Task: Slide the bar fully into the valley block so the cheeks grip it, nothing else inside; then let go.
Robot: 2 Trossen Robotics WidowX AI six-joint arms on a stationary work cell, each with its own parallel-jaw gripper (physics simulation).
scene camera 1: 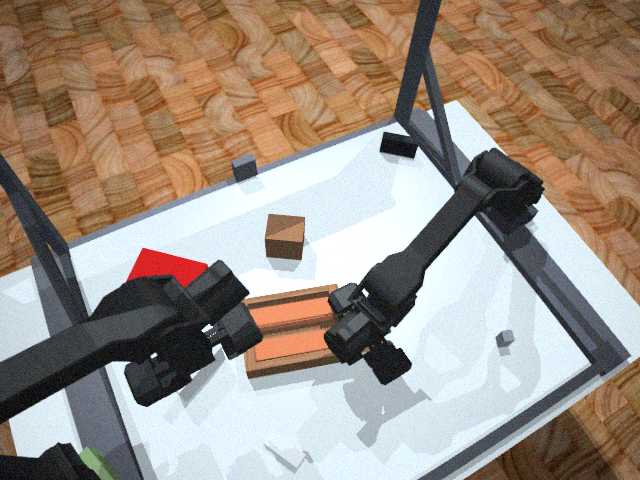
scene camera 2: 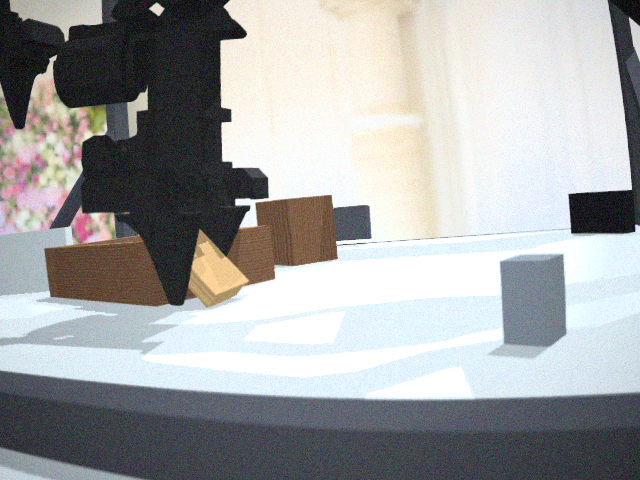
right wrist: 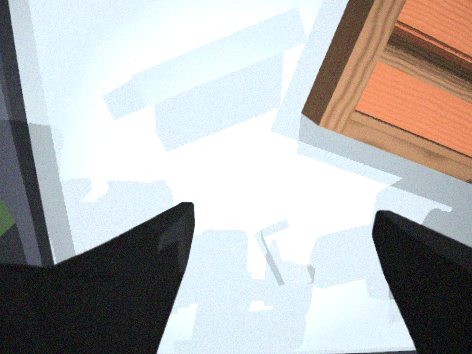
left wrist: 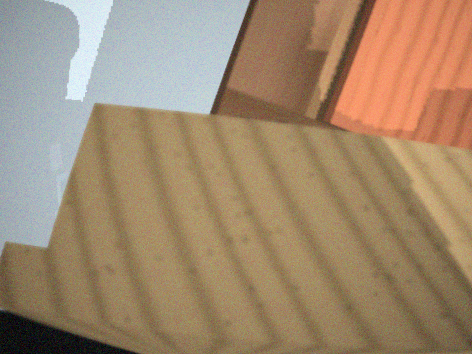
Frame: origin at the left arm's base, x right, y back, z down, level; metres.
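Seen in the pictures: left gripper, fingertip midpoint: [scene camera 2: 191, 299]; right gripper, fingertip midpoint: [scene camera 1: 209, 367] [scene camera 2: 0, 138] [right wrist: 283, 218]; left arm's base, link origin: [scene camera 1: 508, 205].
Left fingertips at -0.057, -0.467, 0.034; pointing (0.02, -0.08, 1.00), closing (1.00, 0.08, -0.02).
Pixels of each thing's top centre, then the offset from my left fingertips to it, as dx, dy, dz.
- brown wooden cube, top centre: [scene camera 2: 292, 198] [scene camera 1: 285, 227] +0.268, +0.009, -0.072
- red piece, top centre: [scene camera 1: 165, 274] +0.334, -0.233, -0.027
- small grey block, top centre: [scene camera 2: 532, 257] [scene camera 1: 508, 335] -0.155, +0.240, -0.033
- black box, top centre: [scene camera 2: 599, 191] [scene camera 1: 400, 137] +0.337, +0.382, -0.048
The valley block [scene camera 1: 292, 346] [scene camera 2: 103, 273] [left wrist: 280, 60] [right wrist: 360, 65] is a brown wooden frame with two orange cheeks and a channel between them. The light wooden bar [scene camera 2: 219, 279] [left wrist: 225, 225] is tilted at the block's end nearest the left gripper; whether its tip is inside is hidden. It does not show in scene camera 1. My left gripper [scene camera 1: 368, 333] [scene camera 2: 201, 276] is shut on the bar, low at that end; its tips are hidden in scene camera 1. My right gripper [scene camera 1: 193, 356] [right wrist: 283, 218] is open and empty, beside the block's opposite end.
A brown wooden cube [scene camera 1: 284, 235] [scene camera 2: 297, 229] stands behind the valley block. A red piece [scene camera 1: 168, 266] lies partly behind the right arm. A small grey block [scene camera 1: 505, 338] [scene camera 2: 532, 299] and a black box [scene camera 1: 398, 144] [scene camera 2: 602, 211] stand farther right. Grey frame posts [scene camera 1: 413, 67] rise at the table's edge.
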